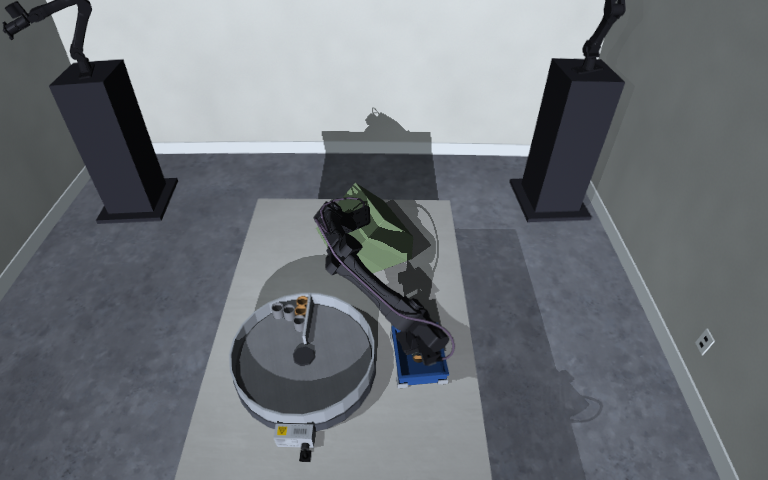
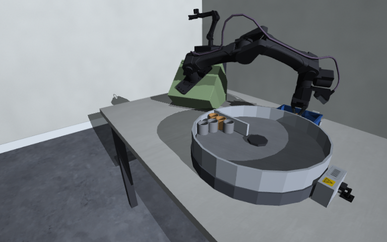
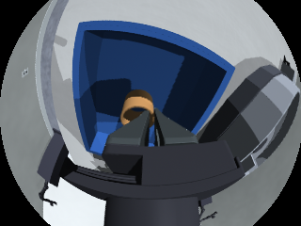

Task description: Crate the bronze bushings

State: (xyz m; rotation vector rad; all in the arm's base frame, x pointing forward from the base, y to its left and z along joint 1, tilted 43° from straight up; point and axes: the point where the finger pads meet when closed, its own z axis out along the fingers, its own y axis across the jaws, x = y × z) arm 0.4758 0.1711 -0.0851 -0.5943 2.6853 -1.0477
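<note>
Now: hand 10 mm past the blue crate, 20 mm to the right of it and 10 mm above it. Also, from my hand: turntable (330 mm to the right, 10 mm above).
</note>
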